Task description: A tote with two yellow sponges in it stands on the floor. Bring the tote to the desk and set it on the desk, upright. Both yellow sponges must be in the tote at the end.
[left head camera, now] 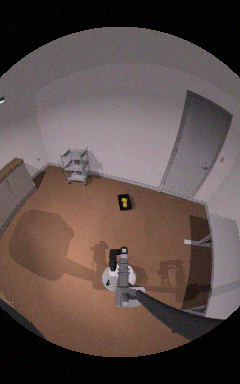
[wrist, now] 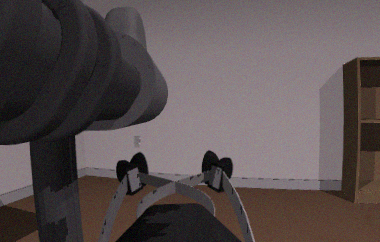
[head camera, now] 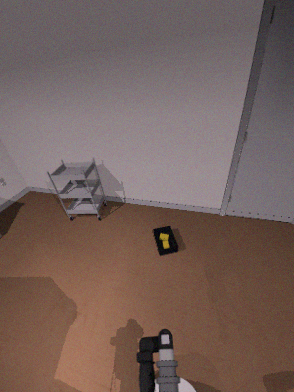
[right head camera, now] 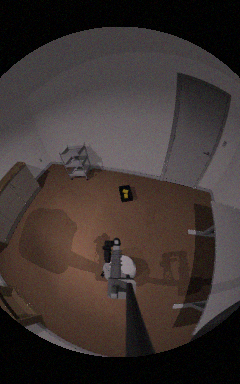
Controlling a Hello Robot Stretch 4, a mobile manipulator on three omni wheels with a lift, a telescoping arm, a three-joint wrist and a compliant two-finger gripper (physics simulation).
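Frame: origin at the robot's base, x ahead, y left, z up, level; metres.
Seen in the pictures: gripper, fingertip midpoint: (left head camera: 112,286) (wrist: 174,165) (right head camera: 107,277).
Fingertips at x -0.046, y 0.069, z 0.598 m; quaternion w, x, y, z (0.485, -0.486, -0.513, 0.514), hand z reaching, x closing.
Offsets run from my fingertips to a thing's middle. Level surfaces: height alone.
A black tote {dy -0.144, dx +1.332, dz -0.575 m} (head camera: 172,241) (left head camera: 129,200) (right head camera: 130,194) stands upright on the floor, between the robot's base and the far wall. Two yellow sponges lie in it: one sponge {dy -0.137, dx +1.392, dz -0.600 m} (head camera: 164,236) is toward its far end, the other sponge {dy -0.147, dx +1.272, dz -0.600 m} (head camera: 166,245) is nearer, touching or nearly touching the first. Part of the grey desk {dz +0.095 m} (left head camera: 225,260) (right head camera: 226,255) shows at the right edge of both side head views. My gripper (wrist: 174,165) is open, with nothing between its fingertips in the wrist view. It is well away from the tote. Its fingers cannot be made out in the head views.
A grey three-shelf cart (head camera: 84,207) (left head camera: 77,176) (right head camera: 78,173) stands by the wall, left of the tote. A door (head camera: 265,125) (left head camera: 200,145) is at the right. A low cabinet (left head camera: 15,192) (right head camera: 17,200) stands at the left. The wrist view shows a wooden bookcase (wrist: 351,130).
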